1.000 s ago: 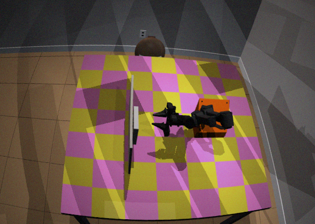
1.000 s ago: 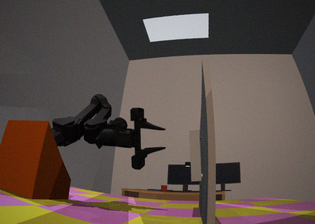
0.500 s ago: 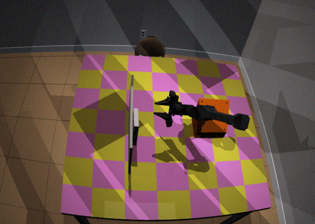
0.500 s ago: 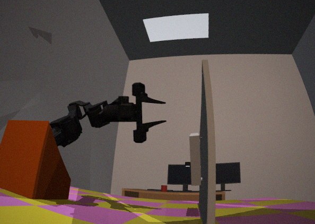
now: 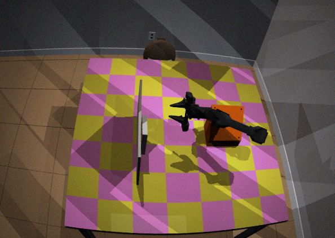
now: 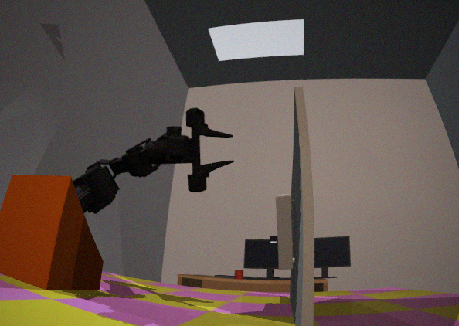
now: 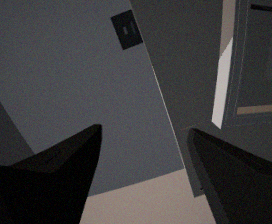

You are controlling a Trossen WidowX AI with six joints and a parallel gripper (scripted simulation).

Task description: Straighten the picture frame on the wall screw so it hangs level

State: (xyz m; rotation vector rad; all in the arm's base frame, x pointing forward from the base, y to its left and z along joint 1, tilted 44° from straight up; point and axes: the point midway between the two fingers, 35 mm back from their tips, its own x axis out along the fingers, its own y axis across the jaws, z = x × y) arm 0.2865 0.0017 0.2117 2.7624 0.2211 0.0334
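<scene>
Right now the picture frame is 120 mm ahead of my gripper tip, 40 mm to the left of it and 170 mm below it. The rest, counted from my gripper tip: thin upright wall panel 130 mm ahead, 20 mm to the left, 180 mm below.
</scene>
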